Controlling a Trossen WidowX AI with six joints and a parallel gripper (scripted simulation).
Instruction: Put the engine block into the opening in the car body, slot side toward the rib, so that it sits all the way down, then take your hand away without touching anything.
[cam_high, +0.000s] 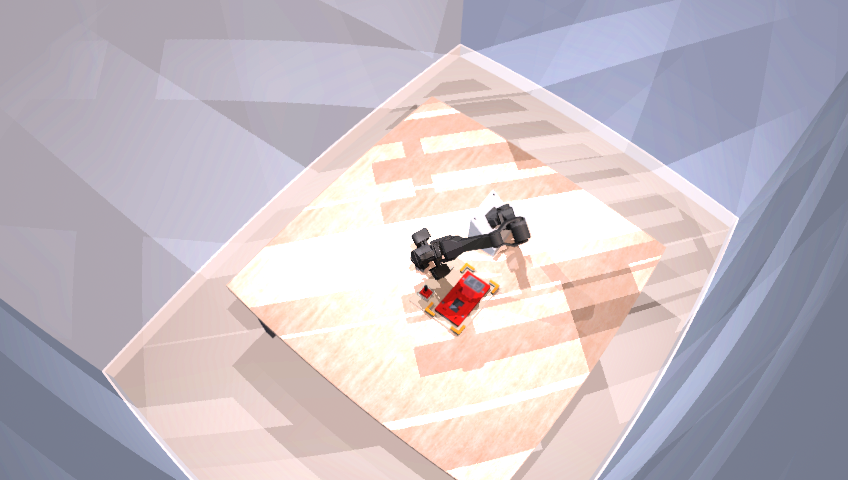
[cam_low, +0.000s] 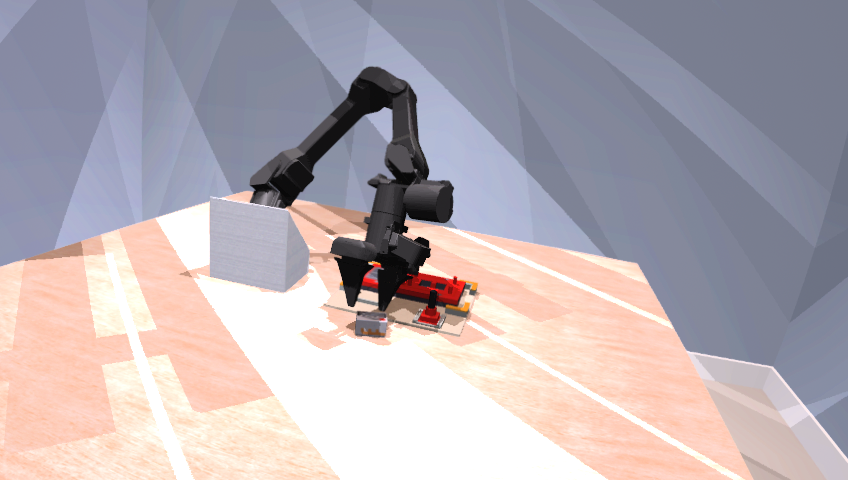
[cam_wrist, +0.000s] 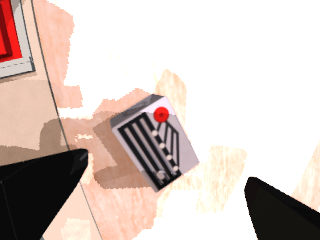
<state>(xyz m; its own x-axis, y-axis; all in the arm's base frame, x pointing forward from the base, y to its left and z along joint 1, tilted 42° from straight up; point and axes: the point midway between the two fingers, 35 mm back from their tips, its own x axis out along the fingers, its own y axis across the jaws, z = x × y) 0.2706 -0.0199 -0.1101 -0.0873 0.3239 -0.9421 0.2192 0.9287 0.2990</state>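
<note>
Now: the engine block 1 cm ahead of my gripper tip and 3 cm below it.
</note>
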